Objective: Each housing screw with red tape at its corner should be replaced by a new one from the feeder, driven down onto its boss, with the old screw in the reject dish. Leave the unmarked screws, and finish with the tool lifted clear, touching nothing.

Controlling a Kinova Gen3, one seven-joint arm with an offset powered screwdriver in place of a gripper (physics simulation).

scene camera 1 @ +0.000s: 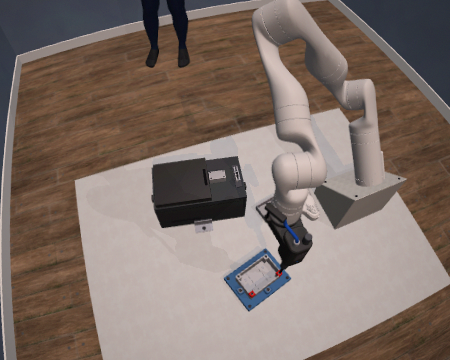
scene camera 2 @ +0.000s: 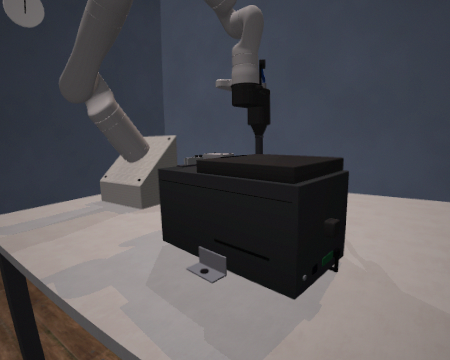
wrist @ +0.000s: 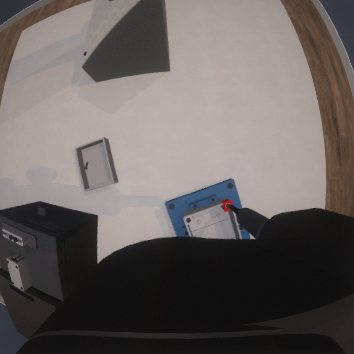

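Pixels of known places: hand, tool point: (scene camera 1: 280,272) (wrist: 230,206); arm's base, link origin: (scene camera 1: 369,181) (scene camera 2: 138,152).
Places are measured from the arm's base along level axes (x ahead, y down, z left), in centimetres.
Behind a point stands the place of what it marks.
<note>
The pale housing (scene camera 1: 257,277) @(x 45.0, y 13.7, z 9.2 cm) (wrist: 212,229) @(x 43.9, y 13.7, z 9.3 cm) sits in a blue fixture (scene camera 1: 261,300) @(x 47.1, y 14.1, z 16.2 cm) (wrist: 200,194) @(x 37.4, y 14.0, z 7.8 cm). Red tape (scene camera 1: 279,274) @(x 39.3, y 9.6, z 11.7 cm) (wrist: 226,205) @(x 39.0, y 9.6, z 11.2 cm) marks its right corner in scene camera 1, and a second red tape (scene camera 1: 252,294) @(x 49.5, y 9.6, z 14.0 cm) marks its near corner. My screwdriver (scene camera 1: 281,270) @(x 39.1, y 6.5, z 11.8 cm) (wrist: 231,206) @(x 38.8, y 7.6, z 11.5 cm) points down with its tip at the right taped corner; contact and any screw on the bit cannot be made out. In scene camera 2 its tip is hidden behind the black feeder (scene camera 1: 180,214) @(x 59.5, y 6.3, z -17.4 cm) (scene camera 2: 225,215) @(x 51.8, y 6.4, z -31.7 cm) (wrist: 77,250) @(x 43.4, y 6.8, z -13.2 cm). The reject dish (scene camera 1: 262,208) @(x 32.0, y 15.5, z -12.6 cm) (wrist: 111,160) @(x 29.3, y 14.8, z -7.6 cm) holds a small dark screw (wrist: 86,165) @(x 29.4, y 15.0, z -13.2 cm).
The arm's slanted base block (scene camera 1: 355,205) @(x 10.6, y -1.1, z 5.6 cm) (scene camera 2: 152,175) @(x 11.9, y 6.4, z -5.7 cm) (wrist: 135,50) @(x 12.3, y 7.5, z 0.2 cm) stands on the table beyond the dish. A small metal bracket (scene camera 1: 203,226) @(x 53.4, y 15.2, z -14.5 cm) (scene camera 2: 213,261) @(x 49.3, y 14.1, z -31.3 cm) stands by the feeder's side. A person's legs (scene camera 1: 177,35) show behind the table.
</note>
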